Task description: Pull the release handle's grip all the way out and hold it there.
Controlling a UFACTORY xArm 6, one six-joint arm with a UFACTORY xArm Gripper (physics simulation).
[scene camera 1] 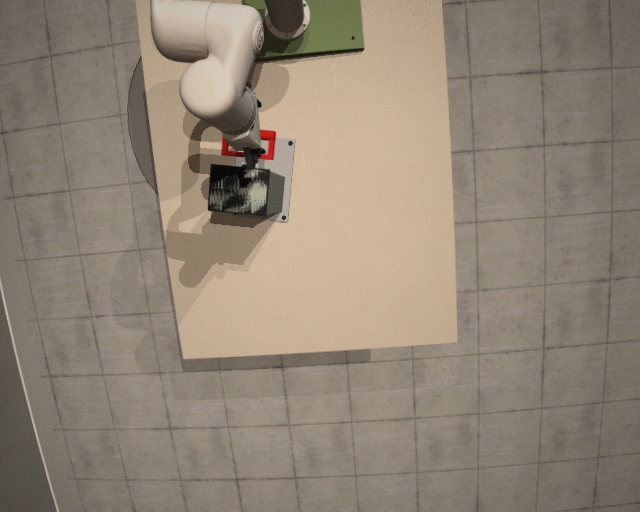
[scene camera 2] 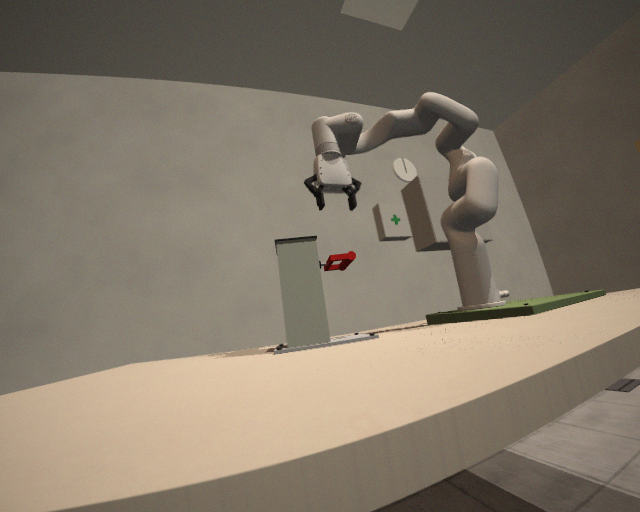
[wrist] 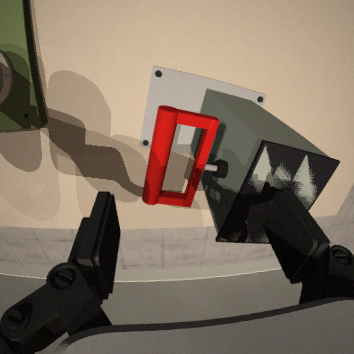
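Note:
The release handle's red rectangular grip (scene camera 1: 270, 145) (scene camera 2: 348, 261) (wrist: 160, 155) stands out from the side of a tall grey-green box (scene camera 1: 240, 192) (scene camera 2: 301, 293) (wrist: 230, 130) that faces the robot base. A short metal stem (wrist: 212, 167) joins grip and box. My gripper (scene camera 1: 251, 158) (scene camera 2: 336, 207) (wrist: 196, 210) is open and empty, pointing down. It hangs above the level of the box top and the grip, touching neither. In the wrist view one finger is left of and below the grip, the other overlaps the box's dark top. The arm hides part of the grip in scene camera 1.
The box stands on a light grey bolted plate (scene camera 1: 290, 181) (scene camera 2: 352, 339) (wrist: 175, 85) near one long edge of the table (scene camera 1: 362, 240) (scene camera 2: 266, 405). The robot base stands on a green board (scene camera 1: 330, 32) (scene camera 2: 560, 301) (wrist: 12, 100). Wall cabinets (scene camera 2: 392, 230) show in the background.

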